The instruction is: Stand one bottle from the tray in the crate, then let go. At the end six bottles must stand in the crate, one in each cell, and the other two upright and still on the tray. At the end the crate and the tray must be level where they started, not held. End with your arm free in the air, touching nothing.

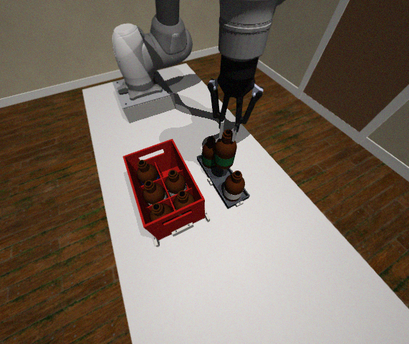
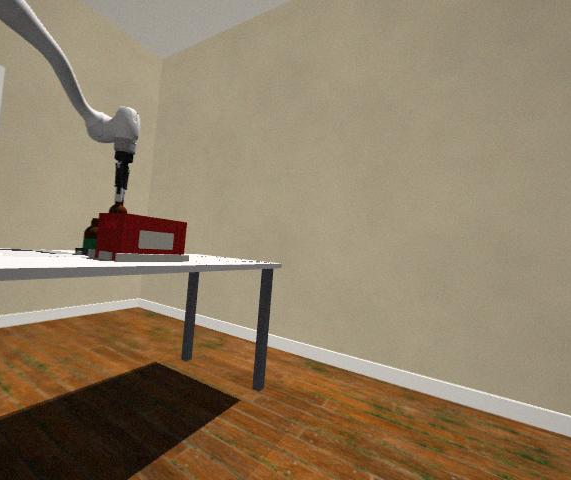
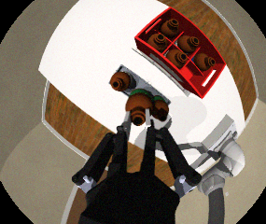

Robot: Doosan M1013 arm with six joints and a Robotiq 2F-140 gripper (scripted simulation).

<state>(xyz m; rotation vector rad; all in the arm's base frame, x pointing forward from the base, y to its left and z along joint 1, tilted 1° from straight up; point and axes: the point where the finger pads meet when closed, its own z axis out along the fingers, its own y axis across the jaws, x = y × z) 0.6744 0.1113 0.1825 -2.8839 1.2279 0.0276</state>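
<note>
The bottle lies 9 cm below my hand. From my hand the other things lie so: red crate (2 cm behind, 24 cm to the right, 20 cm below); then dark tray (27 cm below).
</note>
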